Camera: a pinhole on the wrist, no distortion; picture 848 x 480 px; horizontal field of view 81.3 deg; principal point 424.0 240.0 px. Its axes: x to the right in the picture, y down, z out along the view. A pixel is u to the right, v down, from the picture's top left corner.
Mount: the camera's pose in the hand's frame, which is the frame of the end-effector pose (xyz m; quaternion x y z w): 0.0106 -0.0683 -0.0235 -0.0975 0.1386 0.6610 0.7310
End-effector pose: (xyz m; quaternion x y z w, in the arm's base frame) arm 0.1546 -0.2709 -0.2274 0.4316 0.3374 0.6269 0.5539
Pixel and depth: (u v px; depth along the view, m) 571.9 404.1 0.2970
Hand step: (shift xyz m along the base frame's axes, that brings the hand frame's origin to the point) 0.1627 -0.0891 0.1931
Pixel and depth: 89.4 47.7 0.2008
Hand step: 0.2449 0.1005 -0.0271
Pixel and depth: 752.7 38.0 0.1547
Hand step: 0.0480 0.0764 0.1149
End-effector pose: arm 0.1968 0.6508 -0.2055 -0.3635 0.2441 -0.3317 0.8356
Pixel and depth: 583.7 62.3 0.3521
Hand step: 0.3389 0.0642 0.0274
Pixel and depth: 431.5 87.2 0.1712
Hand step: 0.1319 -0.0037 0.0826
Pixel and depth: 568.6 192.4 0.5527
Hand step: 0.4622 0.2432 0.0540
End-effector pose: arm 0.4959 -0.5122 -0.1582 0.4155 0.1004 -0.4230 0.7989
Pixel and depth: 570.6 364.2 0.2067
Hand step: 0.0053 -0.0841 0.1436
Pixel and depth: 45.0 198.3 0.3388
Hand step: -0.2030 -0.3706 0.1017
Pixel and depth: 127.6 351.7 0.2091
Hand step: -0.1472 -0.1772 0.0887
